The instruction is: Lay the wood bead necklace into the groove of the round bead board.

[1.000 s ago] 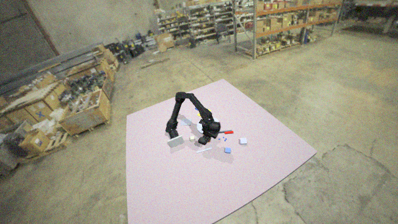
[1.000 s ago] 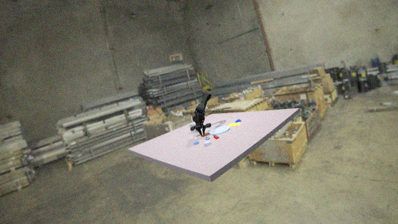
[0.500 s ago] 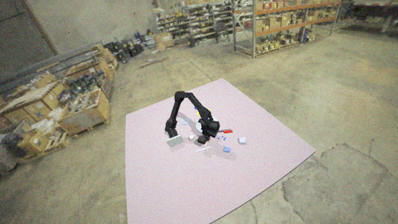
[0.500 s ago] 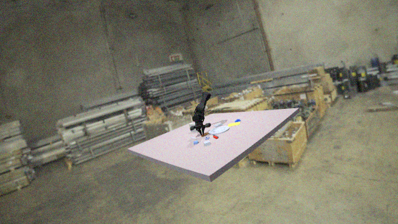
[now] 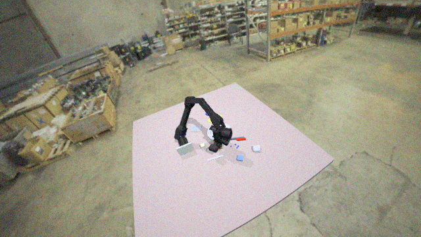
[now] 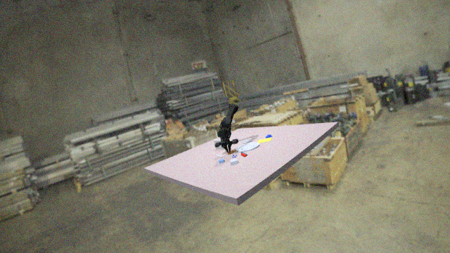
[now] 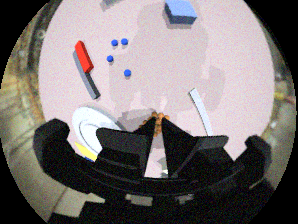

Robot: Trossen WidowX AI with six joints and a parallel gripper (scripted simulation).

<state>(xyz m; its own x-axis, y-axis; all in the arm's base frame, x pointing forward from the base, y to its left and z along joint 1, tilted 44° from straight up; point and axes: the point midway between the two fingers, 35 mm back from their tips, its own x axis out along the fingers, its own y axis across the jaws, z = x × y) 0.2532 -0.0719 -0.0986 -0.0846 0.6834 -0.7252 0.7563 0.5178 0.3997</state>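
Right now my gripper tip is 6 cm past the white stick, 6 cm to the left of it and 1 cm above it. Also, from my gripper tip: cream cube 12 cm behind, 6 cm to the left, 1 cm above; then red-handled tool 17 cm ahead, 2 cm to the left; then blue block 10 cm ahead, 14 cm to the right.
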